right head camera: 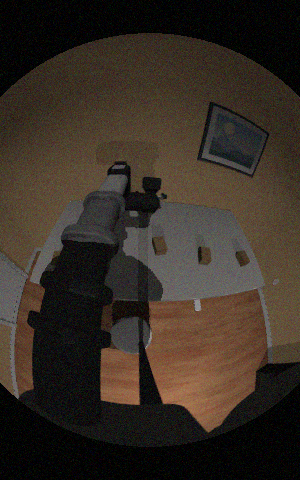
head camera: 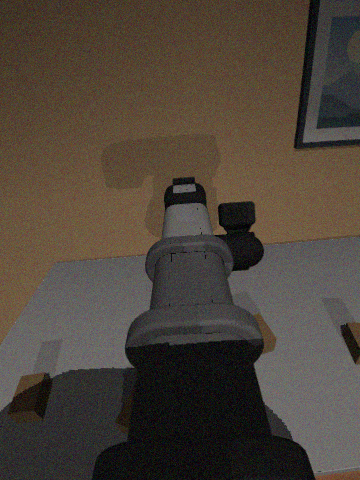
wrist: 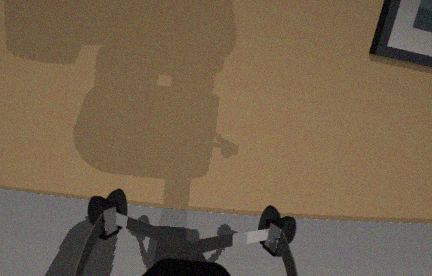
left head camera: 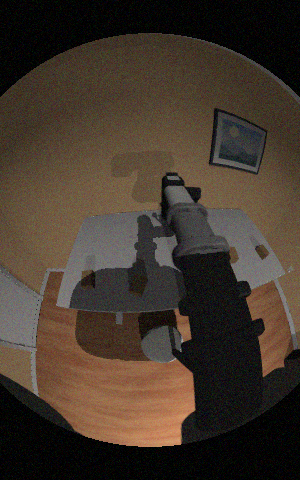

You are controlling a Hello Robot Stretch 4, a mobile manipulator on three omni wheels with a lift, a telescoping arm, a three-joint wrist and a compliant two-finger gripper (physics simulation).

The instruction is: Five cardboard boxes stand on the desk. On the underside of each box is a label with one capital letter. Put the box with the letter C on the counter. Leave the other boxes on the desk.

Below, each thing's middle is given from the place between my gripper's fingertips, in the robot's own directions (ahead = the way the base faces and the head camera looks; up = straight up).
Right now the framed picture [right head camera: 229, 139] is 32 cm ahead of my hand, 59 cm to the right of it and 39 cm above it.
